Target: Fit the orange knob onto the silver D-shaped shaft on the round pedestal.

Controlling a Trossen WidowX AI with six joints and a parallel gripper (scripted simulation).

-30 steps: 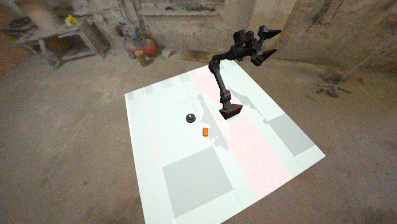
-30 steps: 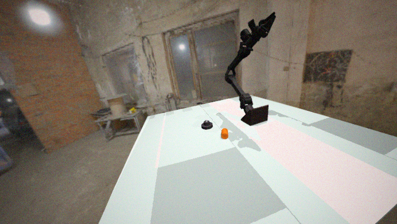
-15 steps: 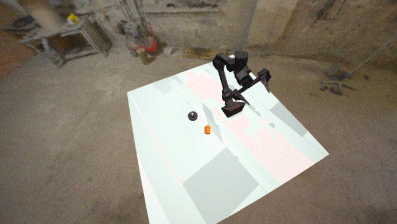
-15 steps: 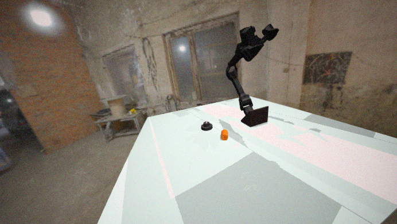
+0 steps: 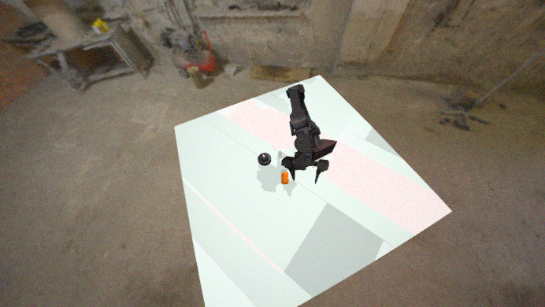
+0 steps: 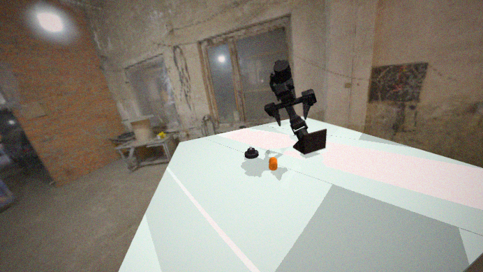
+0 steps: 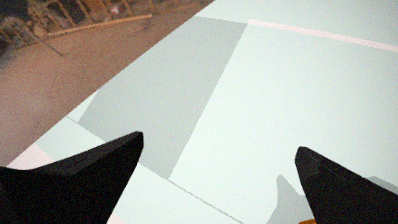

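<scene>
Now: gripper tip 230 mm above the orange knob, 120 mm to the left of it and 20 mm short of it. Also, from my gripper tip: round pedestal 310 mm to the right, 220 mm below, 60 mm ahead.
</scene>
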